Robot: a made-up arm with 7 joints. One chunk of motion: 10 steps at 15 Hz.
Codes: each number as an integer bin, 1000 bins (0 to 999) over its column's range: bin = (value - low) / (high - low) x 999, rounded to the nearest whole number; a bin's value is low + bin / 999 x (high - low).
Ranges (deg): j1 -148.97..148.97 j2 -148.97..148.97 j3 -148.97..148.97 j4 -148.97..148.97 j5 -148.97..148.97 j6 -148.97..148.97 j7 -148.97..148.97
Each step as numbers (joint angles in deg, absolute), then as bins.
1 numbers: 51.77 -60.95 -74.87 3.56 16.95 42.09 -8.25
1 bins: 673 295 248 511 556 641 472
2 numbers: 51.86 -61.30 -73.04 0.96 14.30 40.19 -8.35
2 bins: 673 294 255 503 547 634 472
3 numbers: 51.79 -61.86 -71.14 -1.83 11.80 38.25 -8.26
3 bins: 673 292 261 493 539 628 472
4 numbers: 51.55 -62.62 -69.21 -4.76 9.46 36.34 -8.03
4 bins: 672 290 267 484 531 621 473
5 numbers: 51.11 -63.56 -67.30 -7.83 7.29 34.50 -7.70
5 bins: 671 286 274 473 524 615 474
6 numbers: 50.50 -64.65 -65.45 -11.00 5.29 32.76 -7.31
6 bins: 669 283 280 463 517 609 475
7 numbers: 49.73 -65.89 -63.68 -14.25 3.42 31.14 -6.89
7 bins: 666 279 286 452 511 604 476
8 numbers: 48.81 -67.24 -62.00 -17.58 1.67 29.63 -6.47
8 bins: 663 274 292 441 505 599 478
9 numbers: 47.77 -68.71 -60.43 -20.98 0.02 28.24 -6.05
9 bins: 660 269 297 429 500 594 479
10 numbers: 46.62 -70.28 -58.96 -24.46 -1.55 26.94 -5.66
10 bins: 656 264 302 417 494 590 481
